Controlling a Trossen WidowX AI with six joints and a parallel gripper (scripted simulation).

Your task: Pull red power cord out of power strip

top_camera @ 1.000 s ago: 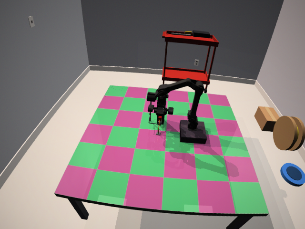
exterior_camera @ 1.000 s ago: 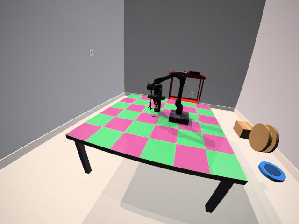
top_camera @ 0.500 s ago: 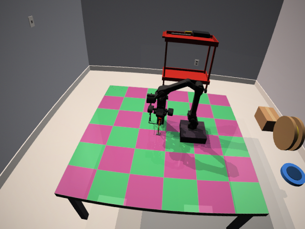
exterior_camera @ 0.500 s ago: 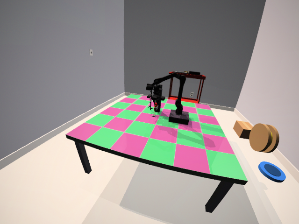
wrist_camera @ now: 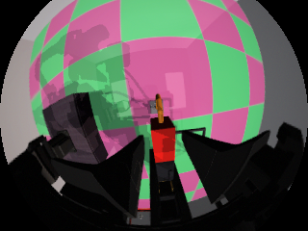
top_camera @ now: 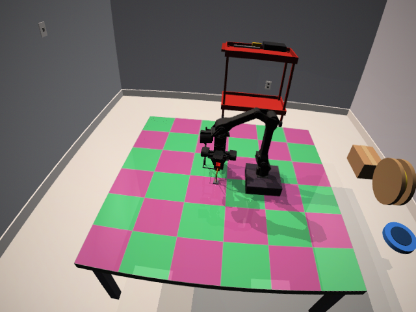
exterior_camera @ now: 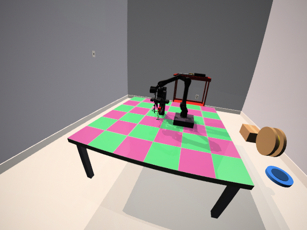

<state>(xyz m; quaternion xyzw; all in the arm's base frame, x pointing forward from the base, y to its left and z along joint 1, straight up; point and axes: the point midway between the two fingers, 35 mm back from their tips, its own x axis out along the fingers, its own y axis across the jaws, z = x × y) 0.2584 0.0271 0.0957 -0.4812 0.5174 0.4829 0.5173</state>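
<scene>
My gripper tip is now 3 cm to the left of the red plug.
</scene>
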